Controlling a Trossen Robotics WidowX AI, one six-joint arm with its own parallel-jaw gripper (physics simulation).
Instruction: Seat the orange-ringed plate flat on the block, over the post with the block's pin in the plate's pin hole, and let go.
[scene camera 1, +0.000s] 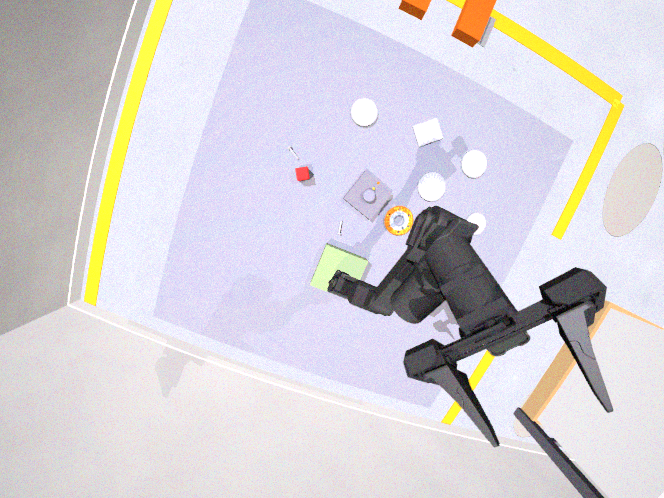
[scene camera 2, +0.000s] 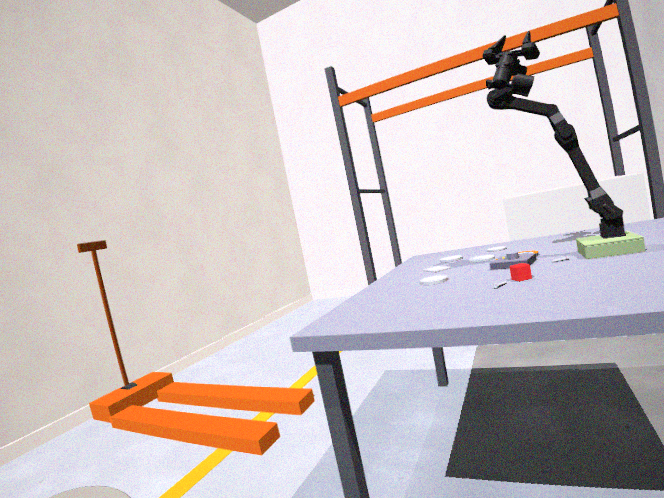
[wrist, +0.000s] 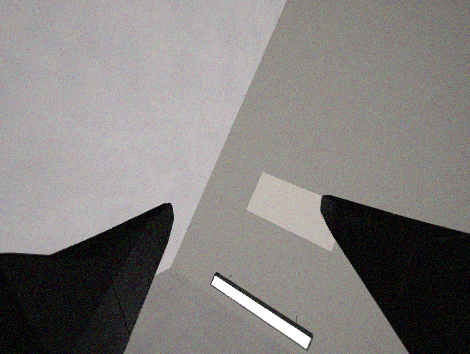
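Pixels of known places: gripper, fingertip midpoint: (scene camera 1: 550, 431) (scene camera 2: 517, 33) (wrist: 247, 206); arm's base, origin of the base link: (scene camera 1: 340, 280) (scene camera 2: 613, 235).
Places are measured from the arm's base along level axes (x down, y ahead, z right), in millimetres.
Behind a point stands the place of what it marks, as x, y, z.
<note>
The orange-ringed plate (scene camera 1: 398, 232) @[44, 260, 98] (scene camera 2: 529, 252) @[35, 276, 84] lies on the table beside the block, off its lower right corner in the first scene view and partly hidden behind it in the second. The grey block (scene camera 1: 356, 196) @[22, 288, -109] (scene camera 2: 504, 264) @[31, 331, -136] carries a round post (scene camera 1: 369, 196) @[3, 310, -73] (scene camera 2: 512, 255) @[10, 308, -95] near its middle, with a small yellowish pin (scene camera 1: 373, 188) @[17, 342, -74] beside the post. My gripper (scene camera 1: 554, 427) @[-742, 173, 33] (scene camera 2: 515, 35) @[-742, 173, 33] (wrist: 247, 206) @[-742, 173, 33] is open and empty, raised high above the table and well away from plate and block. Neither shows in the wrist view, which faces walls and a ceiling lamp.
Several white discs (scene camera 1: 364, 112) @[35, 546, -236] (scene camera 2: 433, 279) @[35, 541, -257], a white square piece (scene camera 1: 428, 132) @[41, 616, -8], a red block (scene camera 1: 302, 173) @[6, 257, -309] (scene camera 2: 520, 272) @[22, 253, -333] and two small thin pieces (scene camera 1: 340, 227) @[38, 164, -98] (scene camera 2: 500, 285) @[42, 301, -383] lie on the table (scene camera 1: 241, 160) @[46, 187, -522] (scene camera 2: 407, 313) @[46, 489, -598]. The arm stands on a green base (scene camera 1: 328, 258) @[0, 50, -81] (scene camera 2: 610, 246) @[16, 18, -100].
</note>
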